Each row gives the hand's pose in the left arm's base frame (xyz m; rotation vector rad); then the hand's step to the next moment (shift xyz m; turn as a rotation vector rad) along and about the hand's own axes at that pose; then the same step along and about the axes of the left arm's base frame.
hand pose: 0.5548 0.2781 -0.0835 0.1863 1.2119 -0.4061
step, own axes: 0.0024 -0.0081 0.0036 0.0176 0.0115 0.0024
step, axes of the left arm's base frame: 0.0006 -0.0092 -0.0004 0.0118 0.0061 -0.0165
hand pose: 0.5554 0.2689 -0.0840 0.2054 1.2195 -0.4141
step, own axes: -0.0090 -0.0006 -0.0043 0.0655 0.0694 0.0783
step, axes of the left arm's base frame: -0.0065 0.0028 0.0070 0.1150 0.0210 -0.0397
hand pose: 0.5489 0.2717 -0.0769 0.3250 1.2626 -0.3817
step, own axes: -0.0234 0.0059 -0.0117 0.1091 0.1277 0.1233
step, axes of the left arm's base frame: -0.0133 0.0127 0.0195 0.1909 0.0489 -0.0677
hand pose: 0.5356 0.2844 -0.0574 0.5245 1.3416 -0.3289
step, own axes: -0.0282 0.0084 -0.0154 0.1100 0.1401 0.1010
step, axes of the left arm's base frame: -0.0143 0.0133 0.0268 0.1789 0.0714 -0.0695
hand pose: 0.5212 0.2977 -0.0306 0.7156 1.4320 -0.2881
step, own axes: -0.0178 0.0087 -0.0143 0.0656 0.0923 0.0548
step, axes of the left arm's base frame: -0.0089 0.0111 0.0198 0.1075 0.0525 -0.0390
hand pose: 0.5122 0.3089 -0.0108 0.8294 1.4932 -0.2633
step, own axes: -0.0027 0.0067 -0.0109 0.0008 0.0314 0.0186
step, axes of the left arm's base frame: -0.0045 0.0107 0.0061 0.0342 0.0108 0.0069
